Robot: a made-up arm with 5 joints. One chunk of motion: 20 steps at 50 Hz.
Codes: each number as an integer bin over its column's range. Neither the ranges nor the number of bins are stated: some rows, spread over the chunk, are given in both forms.
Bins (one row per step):
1: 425 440 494 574 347 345
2: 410 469 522 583 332 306
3: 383 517 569 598 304 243
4: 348 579 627 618 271 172
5: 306 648 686 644 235 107
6: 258 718 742 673 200 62
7: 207 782 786 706 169 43
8: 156 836 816 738 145 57
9: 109 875 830 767 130 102
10: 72 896 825 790 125 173
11: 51 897 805 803 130 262
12: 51 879 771 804 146 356
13: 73 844 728 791 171 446
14: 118 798 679 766 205 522
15: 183 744 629 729 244 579
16: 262 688 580 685 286 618
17: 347 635 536 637 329 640
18: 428 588 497 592 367 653
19: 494 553 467 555 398 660
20: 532 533 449 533 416 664
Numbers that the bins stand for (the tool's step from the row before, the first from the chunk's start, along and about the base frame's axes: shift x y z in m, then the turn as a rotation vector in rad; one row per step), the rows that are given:
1: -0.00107 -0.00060 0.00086 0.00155 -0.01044 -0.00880
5: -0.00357 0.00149 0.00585 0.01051 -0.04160 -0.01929
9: -0.00771 0.00376 0.00960 0.02627 -0.07082 -0.01951
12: -0.00893 0.00380 0.00807 0.03102 -0.06637 -0.00832
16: -0.00449 0.00189 0.00310 0.01577 -0.02741 0.00322
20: 0.00118 0.00034 -0.00031 -0.00371 0.00876 0.00525
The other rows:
2: -0.00138 -0.00031 0.00159 0.00270 -0.01461 -0.01052
3: -0.00195 0.00018 0.00281 0.00462 -0.02240 -0.01330
4: -0.00268 0.00080 0.00432 0.00718 -0.03159 -0.01642
6: -0.00458 0.00219 0.00731 0.01423 -0.05134 -0.02127
7: -0.00565 0.00283 0.00846 0.01846 -0.05997 -0.02211
8: -0.00672 0.00337 0.00924 0.02256 -0.06665 -0.02149
10: -0.00849 0.00397 0.00947 0.02922 -0.07222 -0.01638
11: -0.00893 0.00398 0.00895 0.03089 -0.07082 -0.01246
13: -0.00847 0.00345 0.00695 0.02935 -0.05941 -0.00436
14: -0.00752 0.00299 0.00567 0.02615 -0.04995 -0.00101
15: -0.00615 0.00245 0.00437 0.02141 -0.03910 0.00150
17: -0.00271 0.00136 0.00195 0.00962 -0.01545 0.00419
18: -0.00100 0.00089 0.00093 0.00385 -0.00487 0.00476
19: 0.00038 0.00054 0.00015 -0.00089 0.00375 0.00507

